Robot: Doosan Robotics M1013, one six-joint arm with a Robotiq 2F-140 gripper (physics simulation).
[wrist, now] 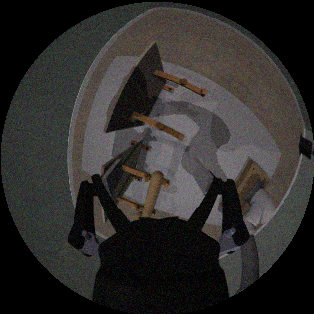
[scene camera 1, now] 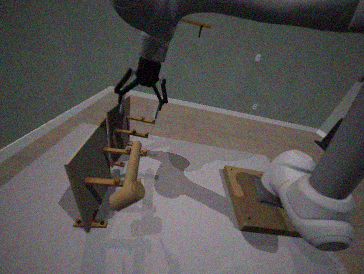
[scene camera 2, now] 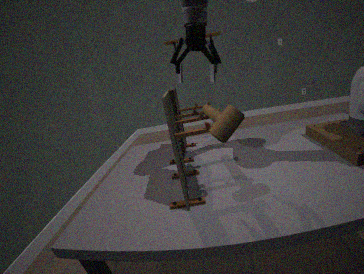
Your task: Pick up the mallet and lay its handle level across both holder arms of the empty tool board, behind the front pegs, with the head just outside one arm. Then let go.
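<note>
The mallet (scene camera 1: 132,167) (scene camera 2: 227,122) (wrist: 152,195) lies across both holder arms of the near tool board (scene camera 1: 90,160) (scene camera 2: 179,155). Its handle looks about level and appears to sit between the middle pegs and the front pegs. Its head is just outside the near arm, tilted, and touches nothing else that I can see. In the wrist view the head is hidden behind the gripper body. My gripper (scene camera 1: 139,107) (scene camera 2: 197,77) (wrist: 156,165) is wide open and empty, pointing down, well above the mallet and apart from it.
A second tool board (scene camera 1: 116,117) (wrist: 135,95) stands behind the near one, its arms (scene camera 1: 141,119) (wrist: 180,82) sticking out with upright pegs. The robot's base stands on a wooden plate (scene camera 1: 260,220) (scene camera 2: 325,137) to the right on the pale table (scene camera 1: 200,250) (scene camera 2: 150,225).
</note>
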